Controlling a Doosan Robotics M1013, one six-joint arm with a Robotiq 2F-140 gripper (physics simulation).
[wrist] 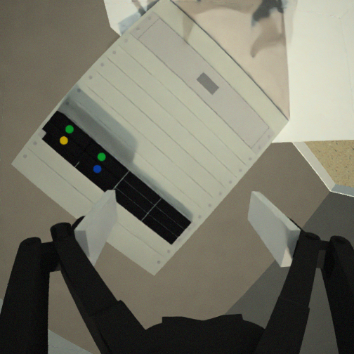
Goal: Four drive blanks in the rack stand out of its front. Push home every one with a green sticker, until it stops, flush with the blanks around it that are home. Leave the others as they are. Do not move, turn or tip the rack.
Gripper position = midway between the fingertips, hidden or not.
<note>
In view: the gripper (pixel 183 205) and a rack (pixel 164 75).
</note>
